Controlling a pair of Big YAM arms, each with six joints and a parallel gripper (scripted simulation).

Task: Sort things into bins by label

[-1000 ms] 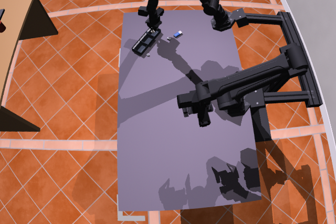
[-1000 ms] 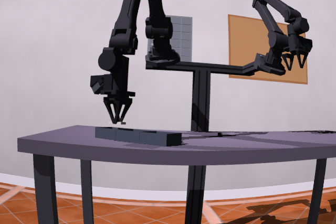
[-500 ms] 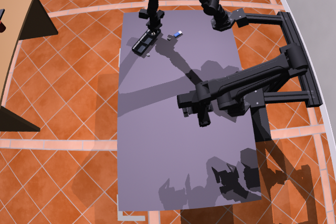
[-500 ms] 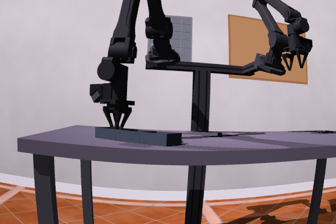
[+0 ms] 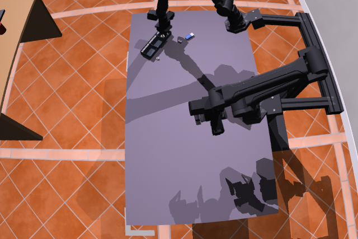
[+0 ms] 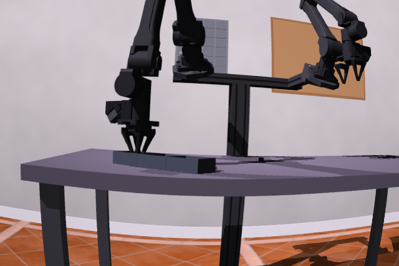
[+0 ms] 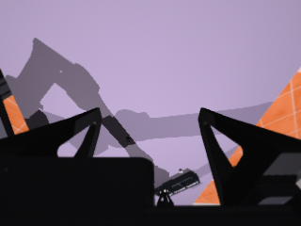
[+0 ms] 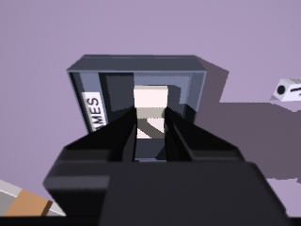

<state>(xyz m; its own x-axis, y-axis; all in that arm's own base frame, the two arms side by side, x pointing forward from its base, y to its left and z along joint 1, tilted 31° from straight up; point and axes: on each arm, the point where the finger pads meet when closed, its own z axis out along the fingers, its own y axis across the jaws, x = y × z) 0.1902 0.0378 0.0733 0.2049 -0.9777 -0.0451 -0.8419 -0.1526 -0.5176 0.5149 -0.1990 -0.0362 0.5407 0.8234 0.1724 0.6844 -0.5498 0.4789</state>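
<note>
My right gripper is now 60 mm to the right of the bin row, 50 mm short of it and 10 mm above it. Round my right hand: white card 10 mm below.
</note>
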